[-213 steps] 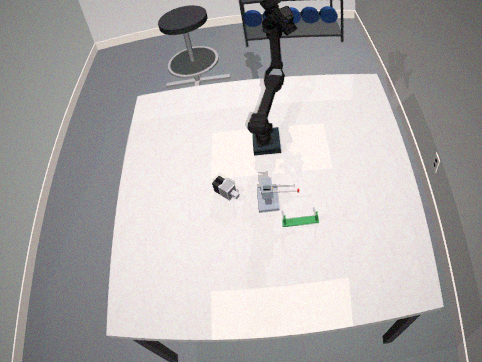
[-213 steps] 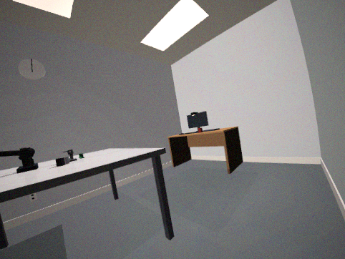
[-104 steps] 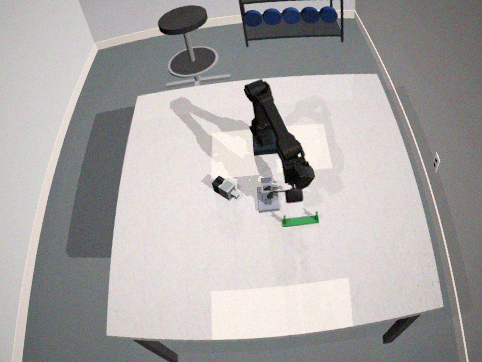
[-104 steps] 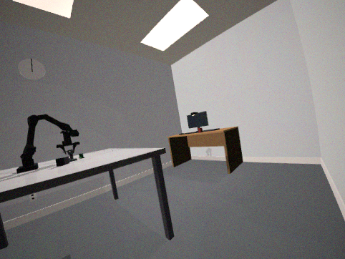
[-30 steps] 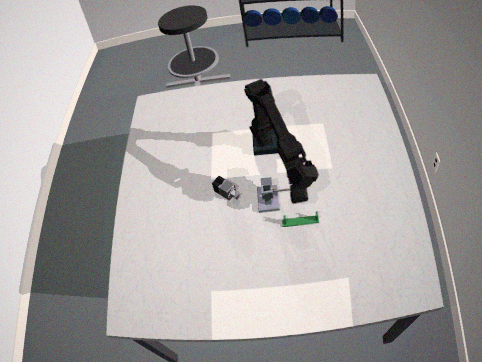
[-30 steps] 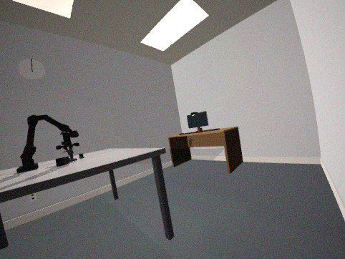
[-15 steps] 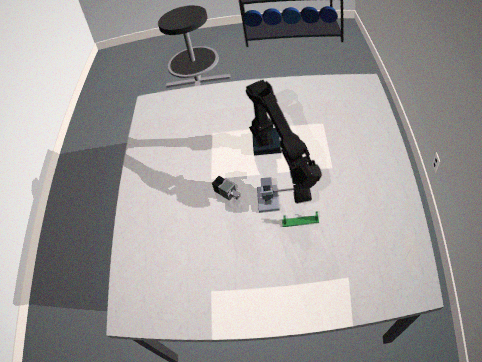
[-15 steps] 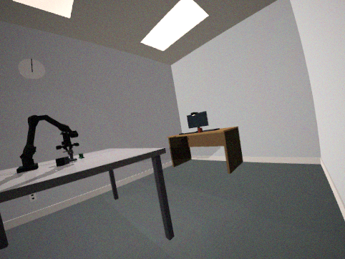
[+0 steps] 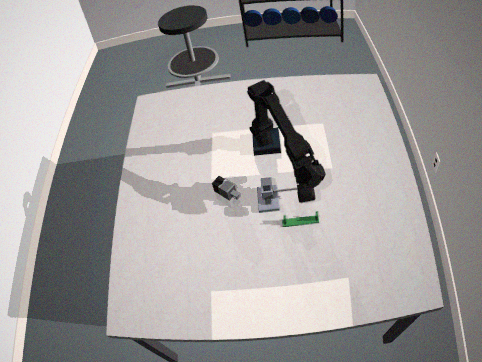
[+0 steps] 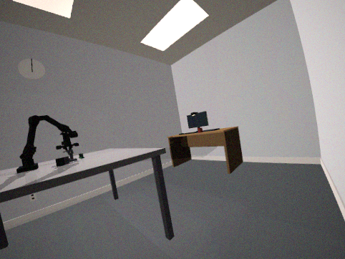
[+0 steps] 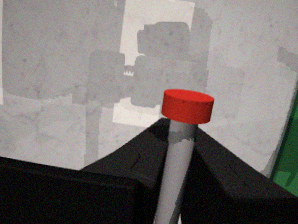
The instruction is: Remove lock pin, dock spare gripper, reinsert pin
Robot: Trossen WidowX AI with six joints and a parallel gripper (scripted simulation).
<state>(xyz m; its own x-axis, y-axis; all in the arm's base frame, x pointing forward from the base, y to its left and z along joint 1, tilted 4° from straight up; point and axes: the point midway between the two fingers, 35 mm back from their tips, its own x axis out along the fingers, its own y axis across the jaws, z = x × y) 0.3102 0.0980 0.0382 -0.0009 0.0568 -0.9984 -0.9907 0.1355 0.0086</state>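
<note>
Right now my gripper tip is 90 mm short of the green cradle, 50 mm to the left of it and 30 mm above it. Also, from my gripper tip: spare gripper (290 mm to the right, 110 mm behind, 20 mm below); then mount (140 mm to the right, 30 mm behind).
</note>
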